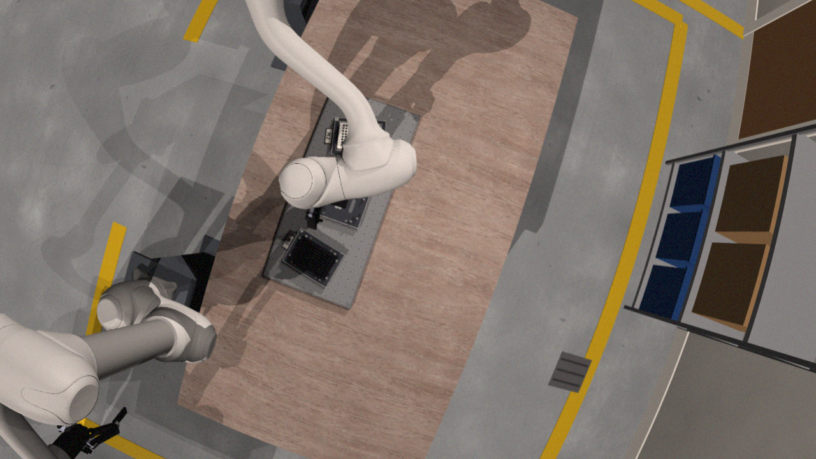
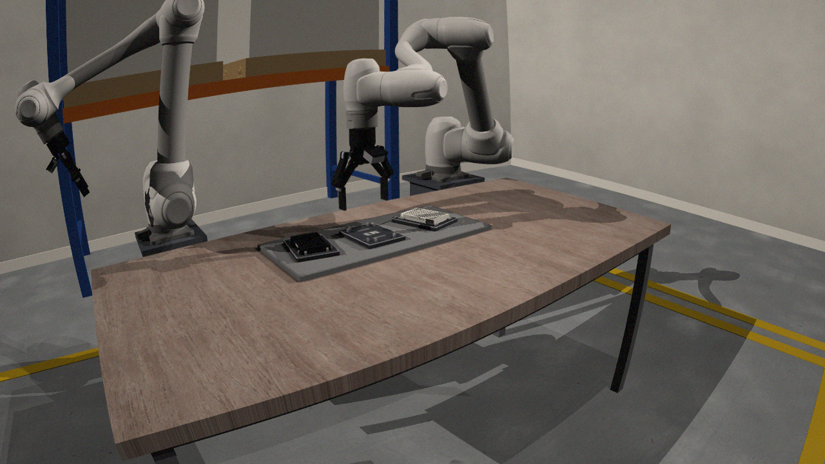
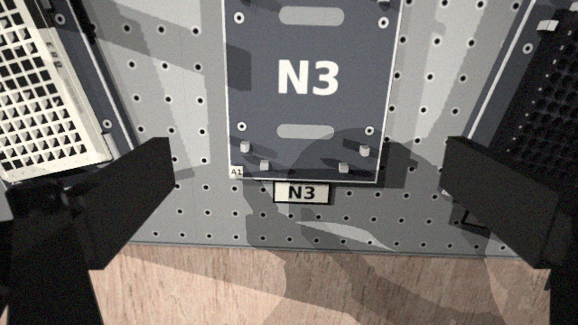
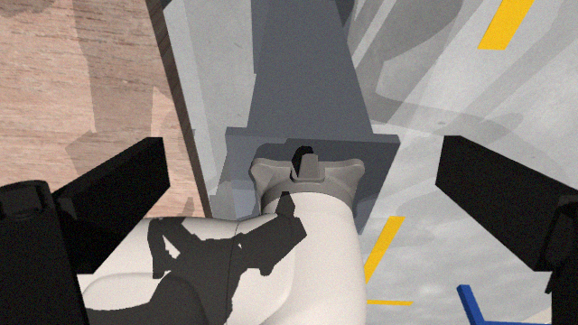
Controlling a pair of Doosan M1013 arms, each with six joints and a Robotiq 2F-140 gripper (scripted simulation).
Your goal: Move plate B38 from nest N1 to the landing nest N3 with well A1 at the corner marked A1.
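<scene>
The black plate B38 is 19 cm to the right of my left hand, 8 cm below it and 2 cm ahead of it. Also, from my left hand: nest N3: 9 cm below, 4 cm ahead; nest N1: 19 cm to the right, 9 cm below, 2 cm ahead; white plate B83: 21 cm to the left, 8 cm below, 2 cm ahead.
</scene>
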